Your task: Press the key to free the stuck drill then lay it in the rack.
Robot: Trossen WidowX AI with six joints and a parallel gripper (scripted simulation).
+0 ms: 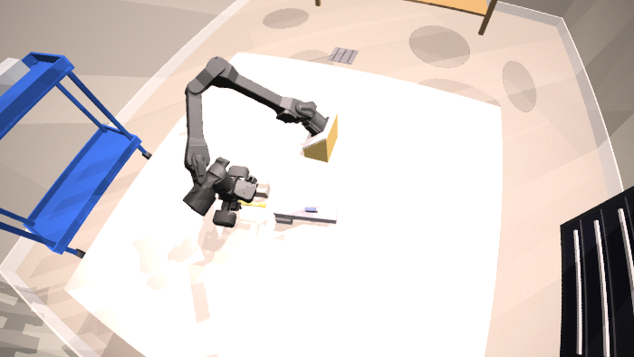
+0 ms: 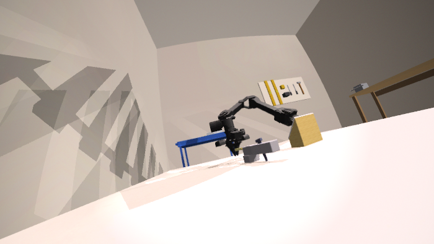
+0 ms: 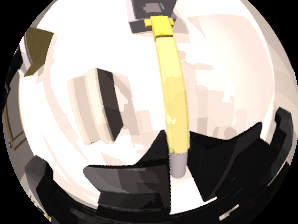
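Right now my gripper tip is 40 mm to the right of the yellow drill, 30 mm below it and 10 mm past it. From my gripper tip the other things lie so: tan rack: 80 mm behind, 20 mm to the left, 10 mm below; pin: 230 mm to the left, 40 mm behind, 20 mm above; grey block: 200 mm to the left, 40 mm behind, 10 mm above.
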